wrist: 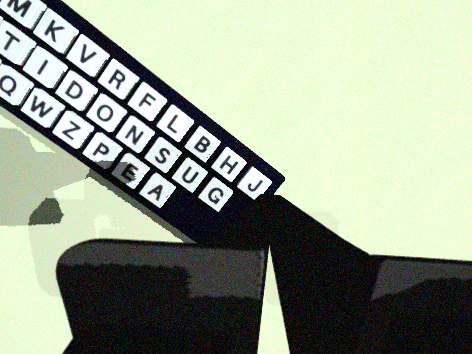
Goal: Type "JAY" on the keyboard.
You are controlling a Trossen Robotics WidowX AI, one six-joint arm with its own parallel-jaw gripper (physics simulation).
I see my gripper (268, 204) and a key (157, 190).
